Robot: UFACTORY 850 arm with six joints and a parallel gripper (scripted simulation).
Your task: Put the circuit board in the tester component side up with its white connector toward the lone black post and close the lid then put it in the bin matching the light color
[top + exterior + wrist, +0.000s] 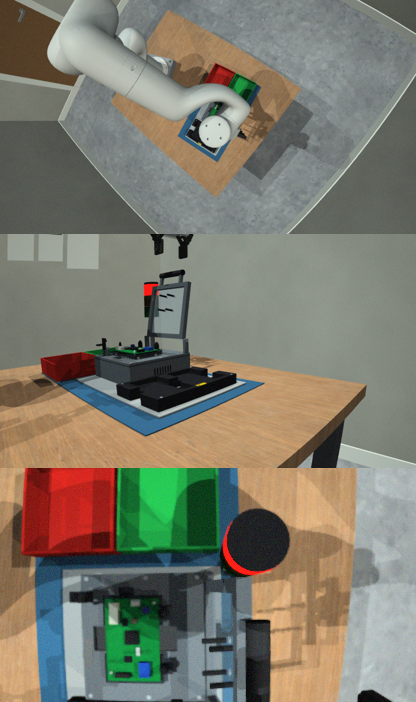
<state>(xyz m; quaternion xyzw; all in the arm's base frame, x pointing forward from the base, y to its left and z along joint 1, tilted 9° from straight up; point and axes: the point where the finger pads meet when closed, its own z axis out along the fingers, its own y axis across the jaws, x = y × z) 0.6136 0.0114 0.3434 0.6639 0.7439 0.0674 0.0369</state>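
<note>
Now: the green circuit board 26 cm below my hand, 13 cm behind it and 1 cm to the right of it. The rest, counted from my hand: black hook (24 cm below, 20 cm behind, 4 cm to the left); see-through lid (15 cm below, 2 cm behind); green bin (32 cm below, 19 cm to the left, 11 cm behind).
</note>
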